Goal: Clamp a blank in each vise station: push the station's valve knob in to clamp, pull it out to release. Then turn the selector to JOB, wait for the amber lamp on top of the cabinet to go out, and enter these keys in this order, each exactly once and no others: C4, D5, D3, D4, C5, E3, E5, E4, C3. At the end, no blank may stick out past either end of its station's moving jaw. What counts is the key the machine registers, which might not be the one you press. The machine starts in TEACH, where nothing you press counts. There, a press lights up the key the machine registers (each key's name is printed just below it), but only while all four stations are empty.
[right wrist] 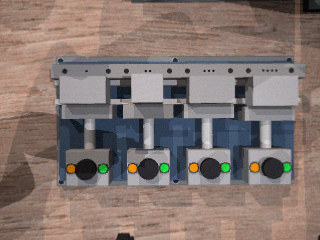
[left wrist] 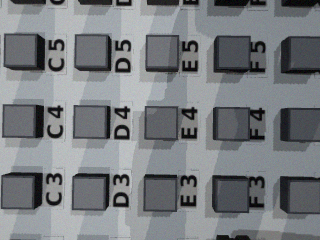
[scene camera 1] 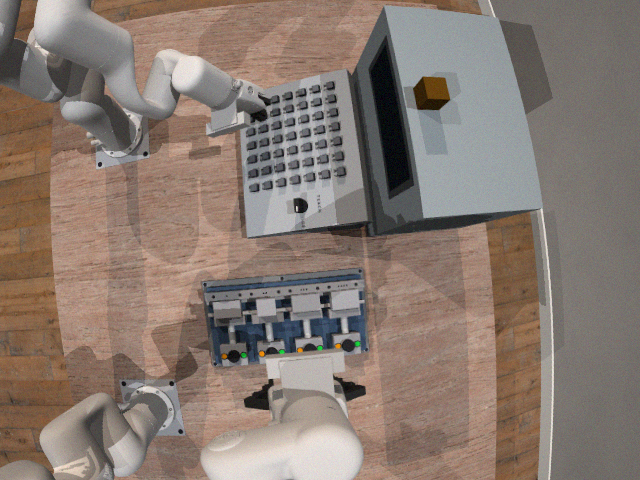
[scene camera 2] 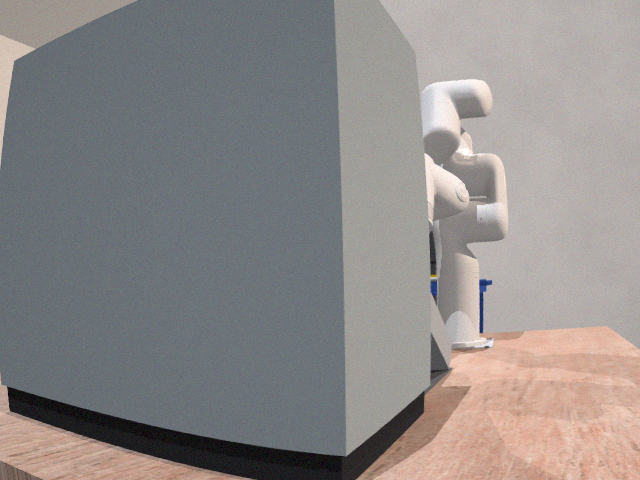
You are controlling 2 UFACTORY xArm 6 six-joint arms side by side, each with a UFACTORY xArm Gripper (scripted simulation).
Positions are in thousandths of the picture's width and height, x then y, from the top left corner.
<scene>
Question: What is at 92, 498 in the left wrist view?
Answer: A key C4.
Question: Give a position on a moving jaw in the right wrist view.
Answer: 830, 481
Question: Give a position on a grey blank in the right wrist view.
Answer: At 455, 369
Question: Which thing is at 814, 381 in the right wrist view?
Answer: A grey blank.
</scene>
